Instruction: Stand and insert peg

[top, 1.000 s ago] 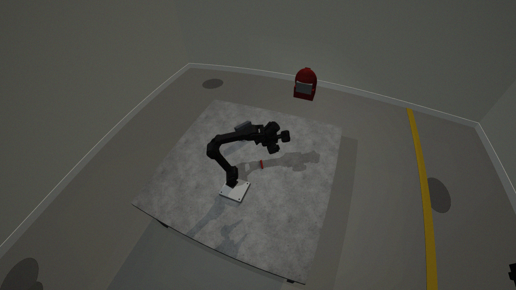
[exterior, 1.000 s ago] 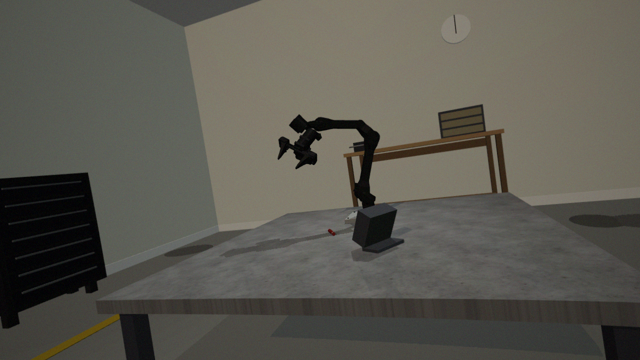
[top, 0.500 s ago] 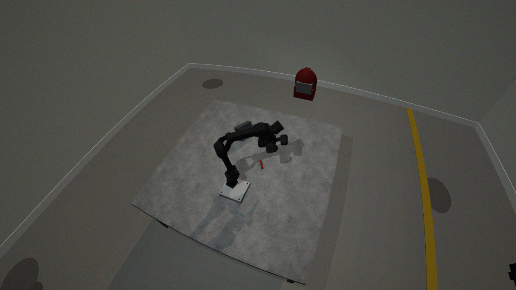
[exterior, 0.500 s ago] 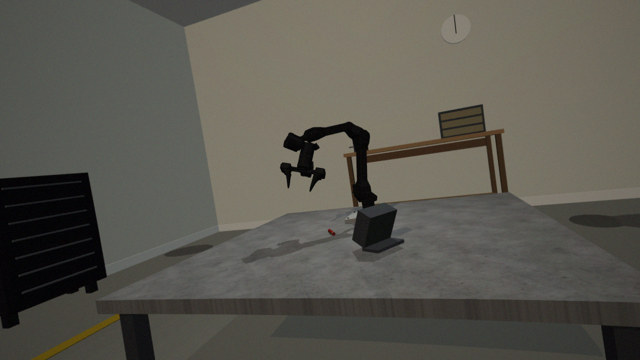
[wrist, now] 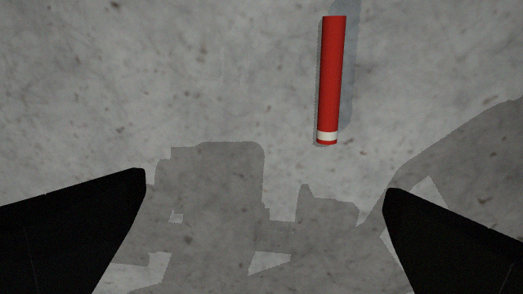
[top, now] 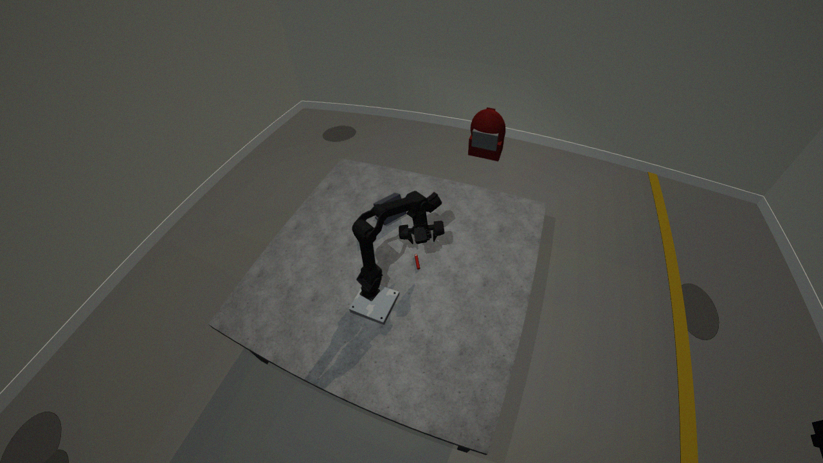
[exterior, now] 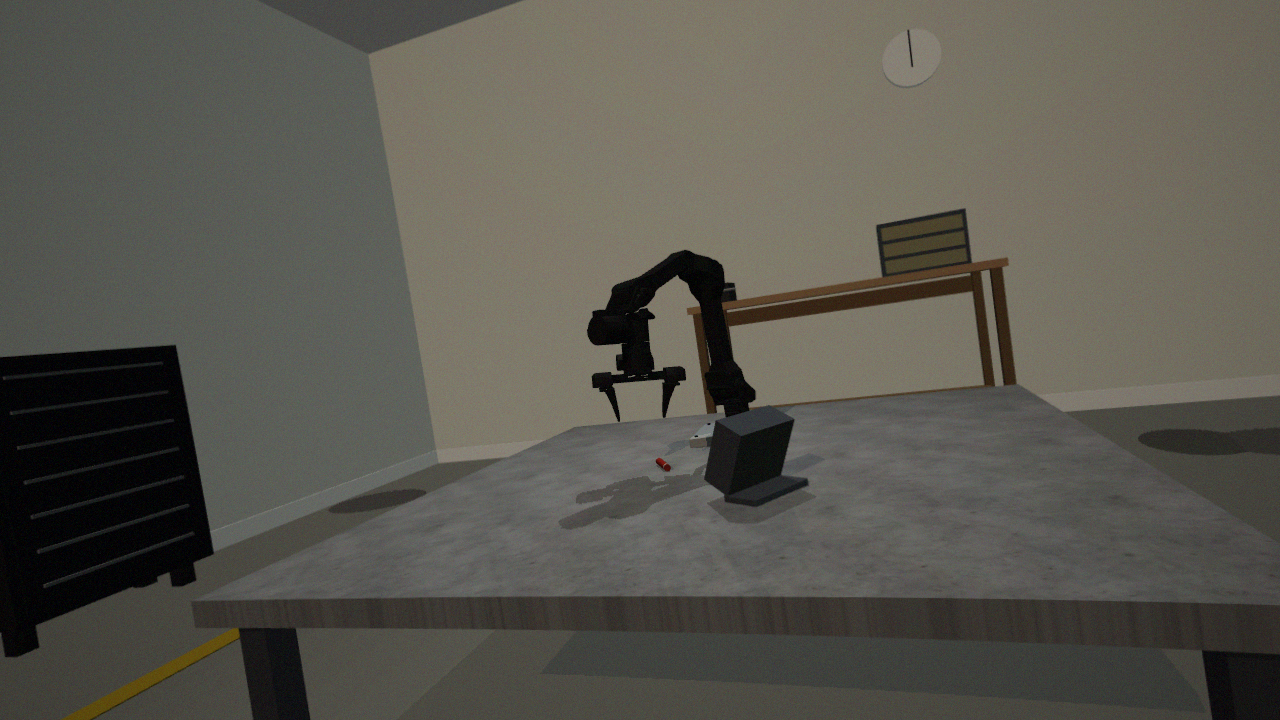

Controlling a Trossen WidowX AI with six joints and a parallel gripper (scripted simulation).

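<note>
My gripper tip is now 100 mm above the red peg, 30 mm past it and 20 mm to the right of it. The rest, counted from my gripper tip: grey sloped panel (270 mm to the left, 140 mm ahead, 40 mm below).
</note>
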